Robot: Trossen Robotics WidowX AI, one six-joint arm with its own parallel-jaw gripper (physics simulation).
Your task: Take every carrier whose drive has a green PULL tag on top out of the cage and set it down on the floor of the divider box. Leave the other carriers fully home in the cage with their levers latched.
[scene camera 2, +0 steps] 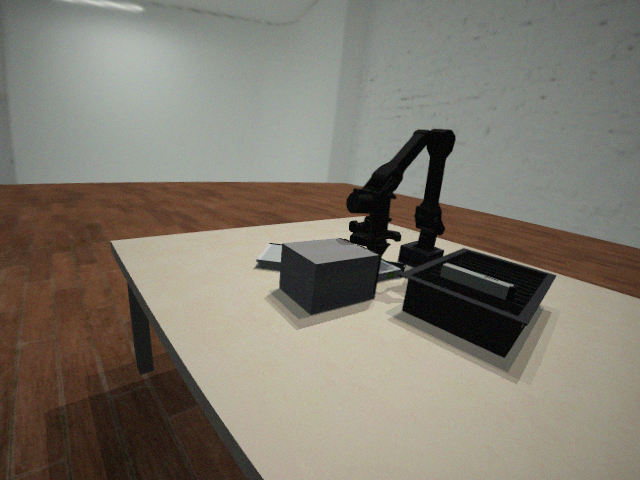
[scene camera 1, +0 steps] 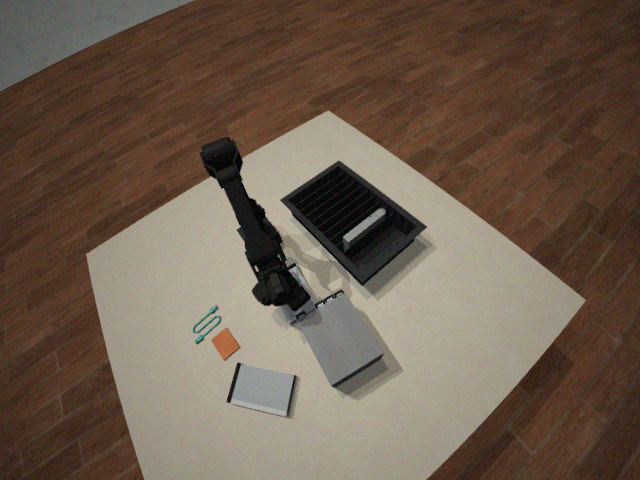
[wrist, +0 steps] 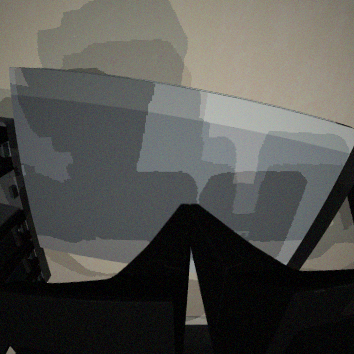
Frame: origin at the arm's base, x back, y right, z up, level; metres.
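Where they show: gripper, between the fingertips: (wrist: 188, 211); arm's base, origin of its link: (scene camera 2: 425, 247).
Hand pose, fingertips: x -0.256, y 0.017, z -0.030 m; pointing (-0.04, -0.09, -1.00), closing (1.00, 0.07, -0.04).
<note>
Each offset is from my fingertips to the centre of the thing. "*": to the spot under its first point.
The grey cage @[dx -0.209, dy -0.028, dz +0.019 m] (scene camera 1: 343, 338) (scene camera 2: 328, 279) stands on the table, several lever fronts showing at its open side. A flat grey carrier @[dx +0.026, dy +0.000, dz -0.017 m] (scene camera 1: 298, 277) (scene camera 2: 391, 268) (wrist: 170, 120) lies on the table in front of that side; a small green patch shows on its edge in scene camera 2. My gripper (wrist: 188, 211) is shut and empty, pointing down over this carrier; whether the tips touch it is unclear. The black divider box @[dx +0.089, dy -0.293, dz +0.001 m] (scene camera 1: 381, 260) (scene camera 2: 460, 320) holds a pale carrier-like piece @[* dx -0.002, dy -0.284, dz +0.080 m] (scene camera 1: 364, 228) (scene camera 2: 475, 281) on edge beside the dividers. Tags inside the cage are hidden.
Another flat grey carrier @[dx -0.188, dy +0.222, dz -0.017 m] (scene camera 1: 263, 390) (scene camera 2: 269, 255) lies on the table left of the cage. An orange square @[* dx -0.012, dy +0.258, dz -0.025 m] (scene camera 1: 225, 343) and a teal cable @[dx +0.080, dy +0.287, dz -0.025 m] (scene camera 1: 207, 325) lie farther left. The arm's base (scene camera 2: 421, 253) stands behind the divider box in scene camera 2.
</note>
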